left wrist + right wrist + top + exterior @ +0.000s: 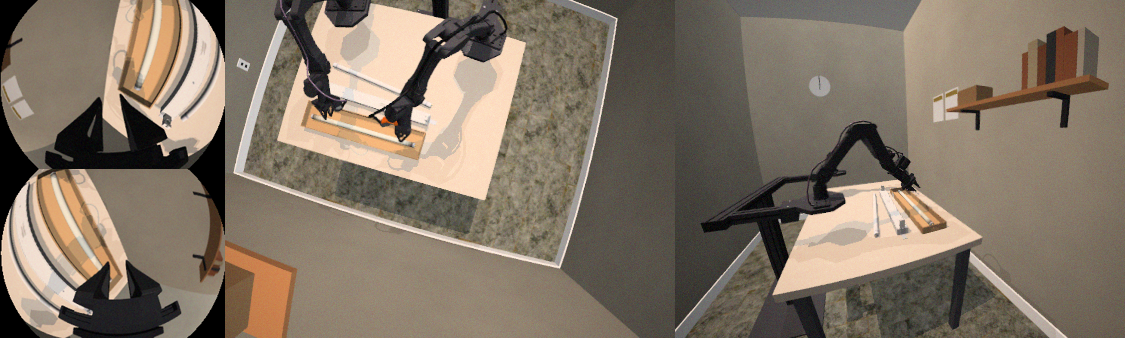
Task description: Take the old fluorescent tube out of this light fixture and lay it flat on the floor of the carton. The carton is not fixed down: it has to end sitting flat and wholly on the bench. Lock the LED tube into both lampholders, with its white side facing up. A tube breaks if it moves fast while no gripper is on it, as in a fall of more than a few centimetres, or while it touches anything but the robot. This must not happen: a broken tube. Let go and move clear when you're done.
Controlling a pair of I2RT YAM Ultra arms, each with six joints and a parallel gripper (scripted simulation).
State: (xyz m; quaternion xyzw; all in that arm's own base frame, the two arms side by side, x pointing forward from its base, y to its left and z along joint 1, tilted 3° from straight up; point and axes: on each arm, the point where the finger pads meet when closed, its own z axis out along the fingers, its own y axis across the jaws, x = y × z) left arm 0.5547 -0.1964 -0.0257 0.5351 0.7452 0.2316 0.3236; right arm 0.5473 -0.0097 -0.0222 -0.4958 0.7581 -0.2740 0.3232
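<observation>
Right now my right hand is 25 cm past the LED tube, 14 cm to the right of it and 16 cm above it. The rest, counted from my right hand: carton (12 cm to the left, 15 cm below); light fixture (15 cm behind, 13 cm to the left, 12 cm below); old fluorescent tube (1 cm ahead, 12 cm to the left, 16 cm below).
</observation>
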